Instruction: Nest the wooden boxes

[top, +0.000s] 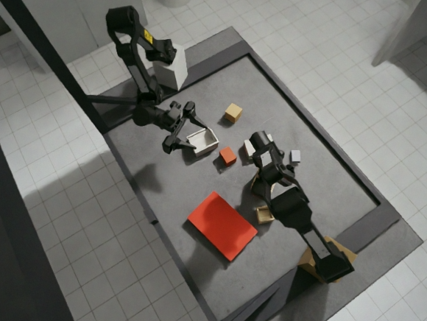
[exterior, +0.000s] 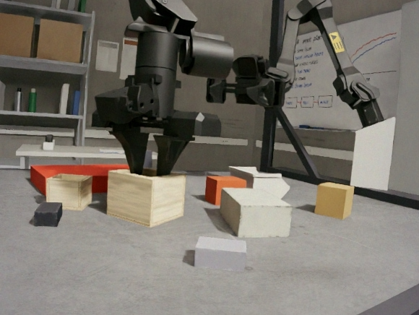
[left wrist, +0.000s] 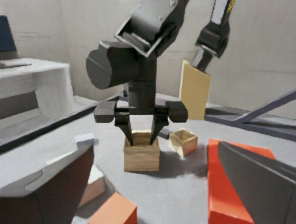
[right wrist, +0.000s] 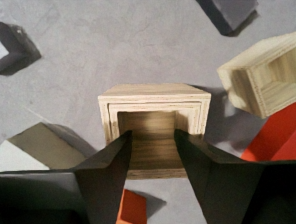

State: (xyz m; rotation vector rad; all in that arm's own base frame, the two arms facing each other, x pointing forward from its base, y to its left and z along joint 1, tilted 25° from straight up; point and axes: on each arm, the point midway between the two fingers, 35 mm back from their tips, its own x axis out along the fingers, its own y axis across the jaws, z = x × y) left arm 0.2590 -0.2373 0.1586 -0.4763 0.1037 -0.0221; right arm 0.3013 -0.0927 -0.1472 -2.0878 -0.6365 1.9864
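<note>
The medium wooden box lies 5 cm below my right hand. From my right hand the other things lie so: dark block (13 cm to the right, 7 cm below); then small wooden box (7 cm behind, 10 cm to the right, 7 cm below); then large wooden box (6 cm below).
</note>
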